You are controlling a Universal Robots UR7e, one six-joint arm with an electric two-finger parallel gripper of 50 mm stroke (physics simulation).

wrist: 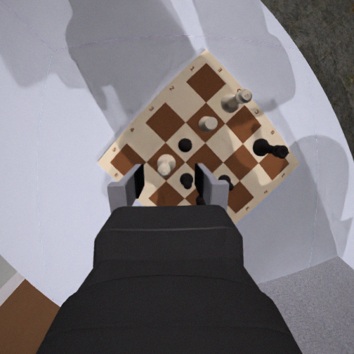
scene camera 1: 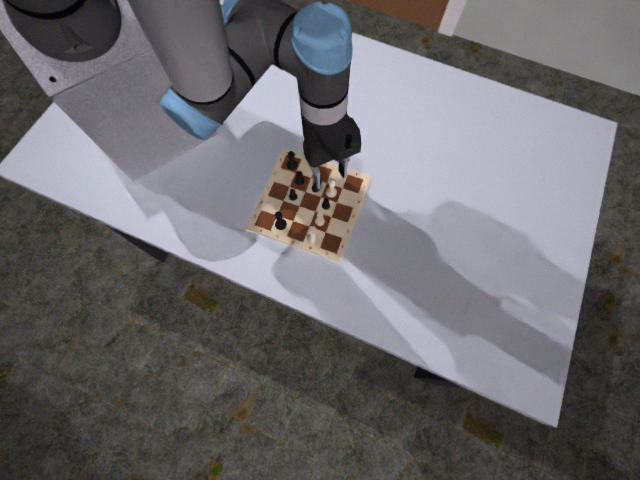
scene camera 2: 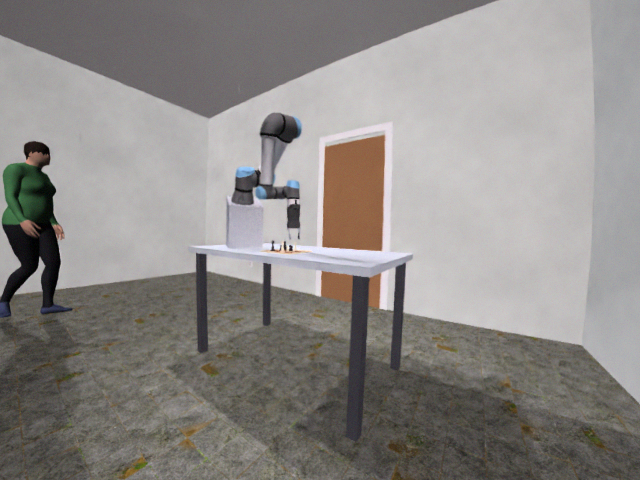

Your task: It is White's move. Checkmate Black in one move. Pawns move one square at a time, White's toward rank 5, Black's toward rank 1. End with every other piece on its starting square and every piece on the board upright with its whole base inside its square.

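Places are measured from the arm's base along level axes (x back, y left, z down), in metres.
Pixels of known places: gripper, fingertip midpoint: (scene camera 1: 330, 179) (scene camera 2: 294, 239); arm's base, origin of the base link: (scene camera 1: 68, 13) (scene camera 2: 242, 201).
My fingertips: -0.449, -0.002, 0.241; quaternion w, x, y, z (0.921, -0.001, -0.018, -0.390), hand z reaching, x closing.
For each thing: its middle in the pictures, then the offset to it from my fingertips, as dx, dy, dz. Level surfaces: height alone.
- chessboard, body centre: (scene camera 1: 310, 202) (scene camera 2: 286, 251) +0.032, -0.033, +0.071
- white piece, body centre: (scene camera 1: 331, 186) -0.004, +0.006, +0.042
- table, its level: dz +0.074
The chessboard (scene camera 1: 353, 198) (scene camera 2: 305, 251) (wrist: 145, 142) holds small upright pieces. My gripper (scene camera 1: 330, 181) (scene camera 2: 294, 237) (wrist: 169, 173) is open and empty above the board, clear of the piece tops. In the wrist view, a white piece (scene camera 1: 331, 189) (wrist: 166, 165) on d4 shows between the fingers, with a black piece (wrist: 186, 180) on c4 beside it. Other white pieces are one (scene camera 1: 320, 220) (wrist: 207, 124) on d2 and a taller one (scene camera 1: 311, 236) (wrist: 235, 101) on d1. Exact piece types are too small to tell.
Black pieces stand on d3 (scene camera 1: 325, 203) (wrist: 185, 145), b3 (scene camera 1: 293, 194) and b4 (scene camera 1: 299, 178); a tall one (scene camera 1: 279, 221) (wrist: 261, 147) is on b1 and another (scene camera 1: 292, 160) on a5. A person (scene camera 2: 33, 196) in green stands away from the table (scene camera 2: 330, 260).
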